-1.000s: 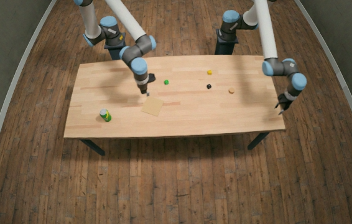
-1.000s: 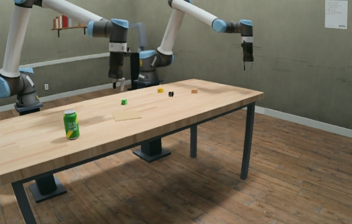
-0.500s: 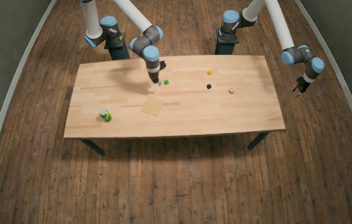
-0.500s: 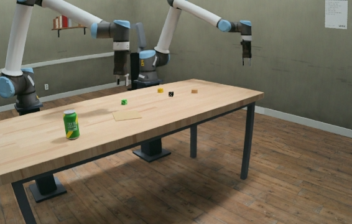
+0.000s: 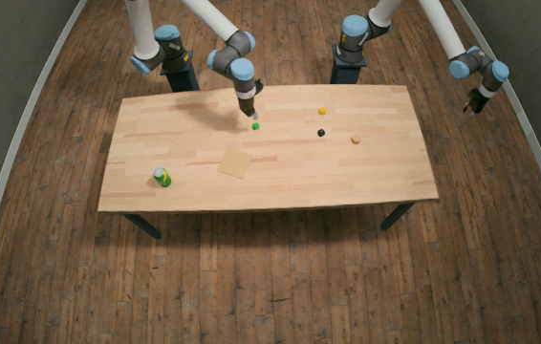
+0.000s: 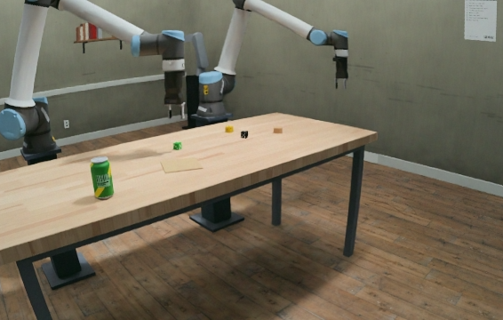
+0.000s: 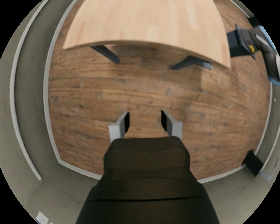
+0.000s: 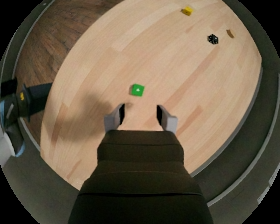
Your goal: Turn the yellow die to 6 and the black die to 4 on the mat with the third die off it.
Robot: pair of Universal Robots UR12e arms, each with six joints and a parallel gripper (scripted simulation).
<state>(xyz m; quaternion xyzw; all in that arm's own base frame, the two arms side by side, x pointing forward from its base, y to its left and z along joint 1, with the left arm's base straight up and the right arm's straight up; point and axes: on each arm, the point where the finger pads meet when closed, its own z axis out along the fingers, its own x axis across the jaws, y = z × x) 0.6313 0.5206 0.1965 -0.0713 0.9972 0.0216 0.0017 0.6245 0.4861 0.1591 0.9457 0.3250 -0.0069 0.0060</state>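
Right now my right hand is 14 cm above the green die, 2 cm past it and 1 cm to the right of it. From my right hand the other things lie so: black die (35 cm to the left, 14 cm below, 3 cm ahead); tan mat (19 cm ahead, 16 cm below, 10 cm to the right); yellow die (37 cm to the left, 14 cm below, 11 cm behind).
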